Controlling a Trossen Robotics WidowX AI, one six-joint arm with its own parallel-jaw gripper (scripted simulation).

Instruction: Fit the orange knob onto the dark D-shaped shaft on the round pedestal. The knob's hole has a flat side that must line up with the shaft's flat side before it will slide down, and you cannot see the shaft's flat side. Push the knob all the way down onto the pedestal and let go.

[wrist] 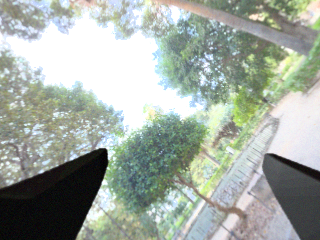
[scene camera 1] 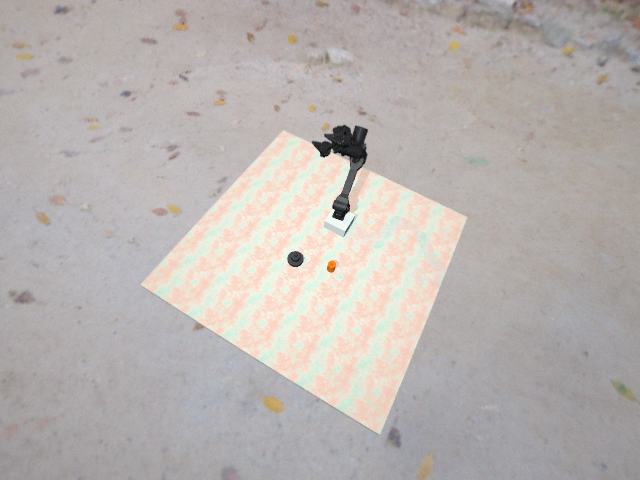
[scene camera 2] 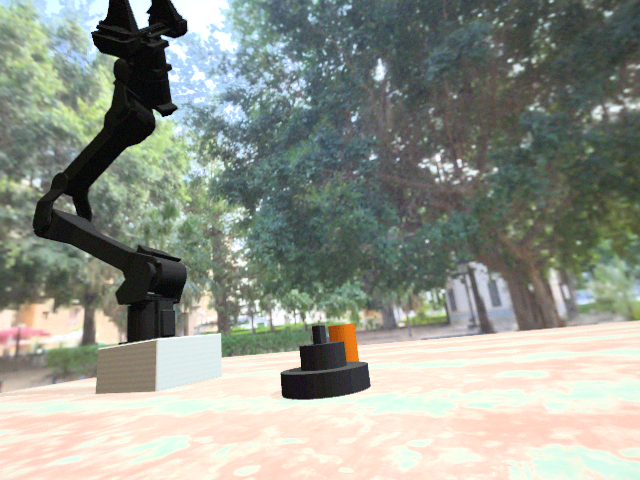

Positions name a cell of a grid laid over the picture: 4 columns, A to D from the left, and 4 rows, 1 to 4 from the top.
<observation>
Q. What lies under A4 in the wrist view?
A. My gripper.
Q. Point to a round pedestal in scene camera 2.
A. C4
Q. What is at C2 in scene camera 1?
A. My gripper.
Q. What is my gripper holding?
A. Nothing.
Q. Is my gripper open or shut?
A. Open.
</observation>
